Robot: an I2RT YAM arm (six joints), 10 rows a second.
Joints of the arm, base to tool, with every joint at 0 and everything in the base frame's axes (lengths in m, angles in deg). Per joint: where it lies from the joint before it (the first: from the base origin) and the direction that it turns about. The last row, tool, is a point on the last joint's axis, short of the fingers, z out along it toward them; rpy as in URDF.
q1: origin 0 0 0.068 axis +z
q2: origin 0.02 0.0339 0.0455 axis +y
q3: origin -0.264 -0.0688 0 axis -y
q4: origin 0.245 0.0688 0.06 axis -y
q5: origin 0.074 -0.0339 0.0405 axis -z
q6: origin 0.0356 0 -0.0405 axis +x
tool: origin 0 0 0 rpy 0 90 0
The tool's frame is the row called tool.
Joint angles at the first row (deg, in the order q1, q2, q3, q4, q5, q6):
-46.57, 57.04, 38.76, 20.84, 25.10, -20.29
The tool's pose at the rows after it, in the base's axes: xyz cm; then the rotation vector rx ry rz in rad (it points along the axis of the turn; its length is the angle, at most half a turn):
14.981 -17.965 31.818 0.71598 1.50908 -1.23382
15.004 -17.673 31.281 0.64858 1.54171 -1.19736
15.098 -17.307 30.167 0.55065 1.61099 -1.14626
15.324 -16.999 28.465 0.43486 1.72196 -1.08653
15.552 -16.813 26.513 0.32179 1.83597 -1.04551
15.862 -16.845 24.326 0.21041 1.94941 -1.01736
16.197 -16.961 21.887 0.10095 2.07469 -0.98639
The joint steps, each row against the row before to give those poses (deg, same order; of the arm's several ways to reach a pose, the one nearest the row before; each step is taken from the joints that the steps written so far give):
-0.06, -0.18, -0.43, 0.17, -1.13, -0.57
0.00, -0.70, -1.25, -0.10, -3.79, -0.96
0.02, -0.66, -1.86, -1.03, -5.24, -1.88
0.09, 0.03, -1.94, -2.49, -5.62, -3.04
0.08, 0.85, -2.01, -2.03, -4.20, -4.13
0.05, 2.21, -1.93, -1.03, -2.97, -4.85
0.11, 3.39, -1.61, -1.14, -1.90, -5.16

